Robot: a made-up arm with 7 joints. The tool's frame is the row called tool. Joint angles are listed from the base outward.
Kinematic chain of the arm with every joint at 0, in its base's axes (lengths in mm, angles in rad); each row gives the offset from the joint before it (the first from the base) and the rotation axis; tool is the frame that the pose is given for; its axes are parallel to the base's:
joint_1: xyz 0 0 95.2 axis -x
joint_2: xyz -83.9 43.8 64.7 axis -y
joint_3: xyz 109.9 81 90.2 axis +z
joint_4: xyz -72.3 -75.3 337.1 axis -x
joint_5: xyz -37.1 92.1 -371 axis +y
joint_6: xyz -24.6 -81.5 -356 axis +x
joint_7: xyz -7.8 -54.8 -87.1 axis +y
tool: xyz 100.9 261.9 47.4
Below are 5 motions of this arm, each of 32 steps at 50 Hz.
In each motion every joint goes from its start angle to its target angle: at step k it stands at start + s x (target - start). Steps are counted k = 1, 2, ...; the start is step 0. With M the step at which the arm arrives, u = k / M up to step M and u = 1 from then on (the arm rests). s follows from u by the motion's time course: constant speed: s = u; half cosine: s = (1 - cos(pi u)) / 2; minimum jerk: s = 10 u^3 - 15 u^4 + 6 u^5.
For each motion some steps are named. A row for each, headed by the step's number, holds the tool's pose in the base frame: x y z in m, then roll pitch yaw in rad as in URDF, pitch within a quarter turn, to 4 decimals.
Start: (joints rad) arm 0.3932 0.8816 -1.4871 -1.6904 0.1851 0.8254 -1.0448
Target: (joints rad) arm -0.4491 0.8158 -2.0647 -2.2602 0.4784 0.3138 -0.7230
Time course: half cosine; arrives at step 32
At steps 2, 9, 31, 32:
2: -0.2188 0.6369 0.7975 -2.9864 0.4321 -1.2280
9: -0.2600 0.5015 0.9375 -2.9106 0.5319 -1.2542
31: -0.4814 -0.2889 1.1450 -3.0288 1.0270 -1.7971
32: -0.4820 -0.2911 1.1447 -3.0317 1.0283 -1.8008

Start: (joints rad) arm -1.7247 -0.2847 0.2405 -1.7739 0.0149 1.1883 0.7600
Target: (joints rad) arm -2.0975 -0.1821 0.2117 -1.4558 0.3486 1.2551 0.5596
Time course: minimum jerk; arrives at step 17
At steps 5, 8, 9, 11, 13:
5: 0.0591 -0.8653 0.4920 -1.3313 -0.2564 -0.5714
8: 0.0054 -0.8620 0.4315 -1.2435 -0.3072 -0.6217
9: -0.0138 -0.8581 0.4086 -1.2121 -0.3261 -0.6415
11: -0.0475 -0.8471 0.3663 -1.1564 -0.3609 -0.6791
13: -0.0707 -0.8360 0.3357 -1.1178 -0.3862 -0.7071

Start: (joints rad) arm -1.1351 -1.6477 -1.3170 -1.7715 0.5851 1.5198 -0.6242
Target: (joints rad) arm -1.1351 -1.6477 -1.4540 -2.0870 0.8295 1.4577 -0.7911
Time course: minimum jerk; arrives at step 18
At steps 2, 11, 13, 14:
2: 0.4190 0.5733 0.2669 -0.6463 0.8637 2.5481
11: 0.5200 0.5411 0.2658 -0.7422 0.8240 2.3624
13: 0.5413 0.5300 0.2673 -0.7706 0.8197 2.3182
14: 0.5487 0.5258 0.2680 -0.7813 0.8186 2.3024

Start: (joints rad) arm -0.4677 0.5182 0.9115 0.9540 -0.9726 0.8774 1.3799
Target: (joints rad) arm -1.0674 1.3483 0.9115 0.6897 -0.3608 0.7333 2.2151
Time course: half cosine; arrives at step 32
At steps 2, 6, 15, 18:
2: 0.3803 -0.0550 0.3092 -0.7390 0.1933 1.0187
6: 0.3803 -0.0764 0.3129 -0.7253 0.1807 0.9268
15: 0.3669 -0.1911 0.2977 -0.5492 0.1868 0.5183
18: 0.3551 -0.2354 0.2750 -0.4422 0.2323 0.3858

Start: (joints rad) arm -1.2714 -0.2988 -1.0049 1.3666 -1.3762 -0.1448 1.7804
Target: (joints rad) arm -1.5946 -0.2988 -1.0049 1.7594 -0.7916 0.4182 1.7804
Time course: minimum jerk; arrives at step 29
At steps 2, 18, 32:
2: -0.1201 -0.3755 -0.3533 -1.2149 1.2251 -1.1139
18: -0.3748 -0.4172 -0.4009 2.6357 1.2489 3.0048
32: -0.4418 -0.4592 -0.3985 2.4568 1.0340 2.8973

